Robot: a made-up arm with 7 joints. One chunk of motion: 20 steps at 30 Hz.
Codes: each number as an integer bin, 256 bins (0 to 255) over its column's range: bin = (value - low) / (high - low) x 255, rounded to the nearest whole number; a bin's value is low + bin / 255 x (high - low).
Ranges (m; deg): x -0.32..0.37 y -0.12..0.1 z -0.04..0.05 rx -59..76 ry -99..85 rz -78..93
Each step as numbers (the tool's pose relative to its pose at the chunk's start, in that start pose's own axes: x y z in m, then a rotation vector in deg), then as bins.
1 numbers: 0.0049 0.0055 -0.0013 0.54 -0.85 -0.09
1 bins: 120 145 110 112 136 116
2 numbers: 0.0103 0.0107 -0.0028 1.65 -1.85 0.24
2 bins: 122 151 105 115 135 117
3 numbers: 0.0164 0.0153 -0.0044 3.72 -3.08 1.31
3 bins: 124 157 101 118 133 118
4 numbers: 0.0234 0.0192 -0.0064 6.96 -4.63 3.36
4 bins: 127 161 95 125 131 121
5 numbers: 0.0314 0.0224 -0.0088 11.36 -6.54 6.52
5 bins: 130 165 88 133 128 126
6 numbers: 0.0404 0.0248 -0.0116 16.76 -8.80 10.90
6 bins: 133 168 80 143 125 133
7 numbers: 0.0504 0.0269 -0.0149 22.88 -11.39 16.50
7 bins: 137 170 71 155 121 141
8 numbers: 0.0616 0.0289 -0.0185 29.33 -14.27 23.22
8 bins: 141 173 61 167 117 151
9 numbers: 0.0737 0.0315 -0.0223 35.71 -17.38 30.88
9 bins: 145 176 50 179 113 162
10 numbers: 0.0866 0.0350 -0.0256 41.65 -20.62 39.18
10 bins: 150 180 41 190 109 175
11 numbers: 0.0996 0.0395 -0.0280 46.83 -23.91 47.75
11 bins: 155 185 34 200 104 188
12 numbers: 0.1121 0.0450 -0.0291 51.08 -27.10 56.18
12 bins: 160 191 31 208 100 200
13 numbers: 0.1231 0.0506 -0.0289 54.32 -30.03 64.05
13 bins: 164 198 31 214 96 212
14 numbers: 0.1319 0.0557 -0.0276 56.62 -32.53 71.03
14 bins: 167 204 35 218 92 222
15 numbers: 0.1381 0.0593 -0.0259 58.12 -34.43 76.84
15 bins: 169 208 40 221 89 231
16 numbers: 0.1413 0.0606 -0.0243 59.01 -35.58 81.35
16 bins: 170 209 44 223 88 238
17 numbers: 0.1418 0.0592 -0.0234 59.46 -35.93 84.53
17 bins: 171 208 47 224 87 242
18 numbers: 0.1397 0.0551 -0.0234 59.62 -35.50 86.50
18 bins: 170 203 47 224 88 245
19 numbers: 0.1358 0.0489 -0.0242 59.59 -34.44 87.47
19 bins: 168 196 45 224 89 247
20 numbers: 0.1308 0.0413 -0.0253 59.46 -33.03 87.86
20 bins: 167 187 42 224 91 247
